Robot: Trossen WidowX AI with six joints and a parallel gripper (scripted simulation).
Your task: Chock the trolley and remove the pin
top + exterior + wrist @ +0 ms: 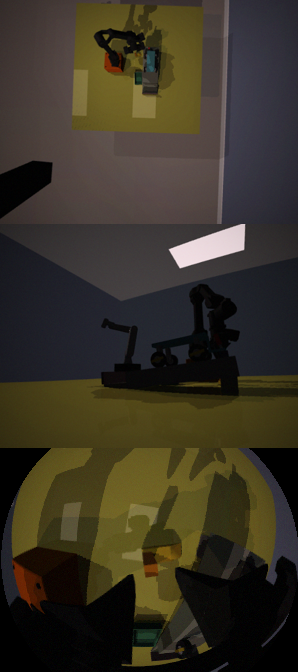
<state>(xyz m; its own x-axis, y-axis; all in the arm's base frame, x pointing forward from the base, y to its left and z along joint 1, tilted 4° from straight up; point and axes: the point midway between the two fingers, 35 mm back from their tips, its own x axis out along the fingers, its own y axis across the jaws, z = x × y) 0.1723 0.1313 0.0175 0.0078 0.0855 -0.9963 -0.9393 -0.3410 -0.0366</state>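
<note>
My gripper tip is 2 cm short of the yellow chock, 1 cm to the right of it and 6 cm above it. Also, from my gripper tip: red-headed stop pin (13 cm ahead, 2 cm to the left, 5 cm above); then trolley (16 cm ahead, 10 cm to the right, 3 cm above).
</note>
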